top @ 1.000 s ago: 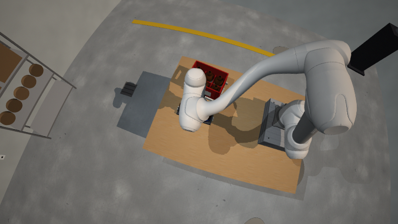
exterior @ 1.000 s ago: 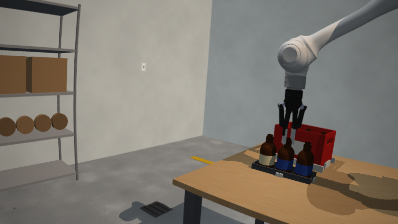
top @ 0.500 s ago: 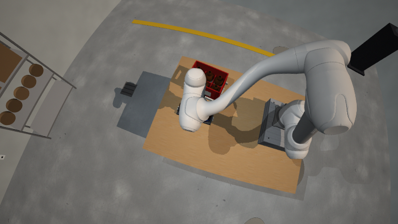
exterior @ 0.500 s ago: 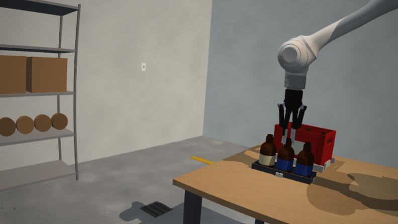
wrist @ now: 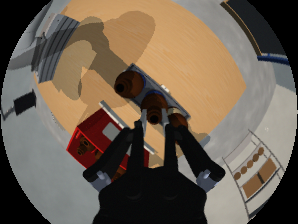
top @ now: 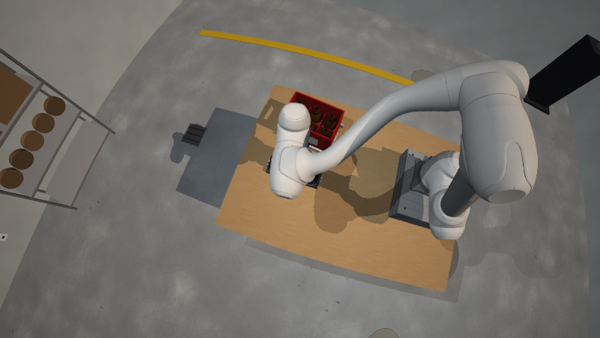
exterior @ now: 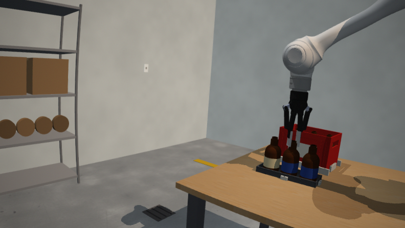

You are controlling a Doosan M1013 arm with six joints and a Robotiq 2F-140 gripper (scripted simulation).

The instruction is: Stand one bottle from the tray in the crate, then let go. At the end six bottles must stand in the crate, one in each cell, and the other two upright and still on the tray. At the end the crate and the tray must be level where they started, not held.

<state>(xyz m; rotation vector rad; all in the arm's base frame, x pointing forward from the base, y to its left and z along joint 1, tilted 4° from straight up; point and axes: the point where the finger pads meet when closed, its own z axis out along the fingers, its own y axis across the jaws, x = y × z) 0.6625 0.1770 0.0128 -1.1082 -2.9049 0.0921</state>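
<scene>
Now: hand 90 mm above the glass bottle. From my hand the other things lie so: dark tray 160 mm below; red crate 10 mm ahead, 250 mm to the right, 90 mm below.
</scene>
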